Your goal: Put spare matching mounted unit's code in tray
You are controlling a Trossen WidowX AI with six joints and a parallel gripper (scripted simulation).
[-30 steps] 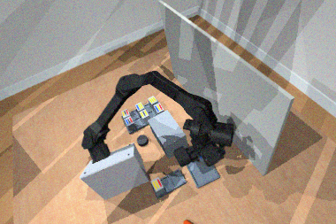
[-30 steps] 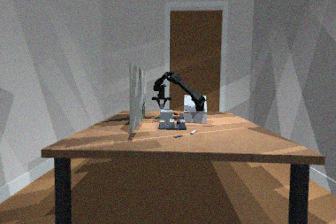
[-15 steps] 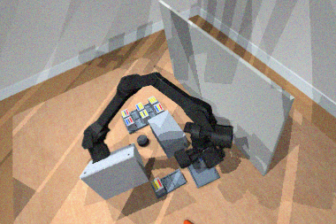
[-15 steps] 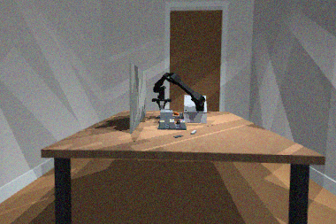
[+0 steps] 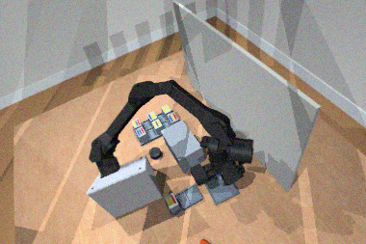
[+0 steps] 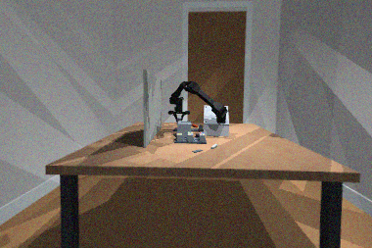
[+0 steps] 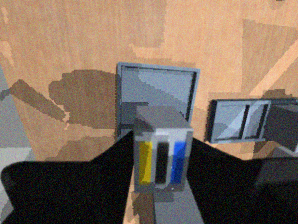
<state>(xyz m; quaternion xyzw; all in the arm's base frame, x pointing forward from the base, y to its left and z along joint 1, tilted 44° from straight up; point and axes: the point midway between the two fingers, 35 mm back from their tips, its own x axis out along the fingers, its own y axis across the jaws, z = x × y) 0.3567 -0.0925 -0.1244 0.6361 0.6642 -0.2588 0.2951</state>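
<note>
Now: the grey tray 10 mm behind my gripper tip and 70 mm below it. Round my gripper tip: grey spare (20 mm above); then grey box (80 mm behind, 200 mm to the left, 20 mm below).
</note>
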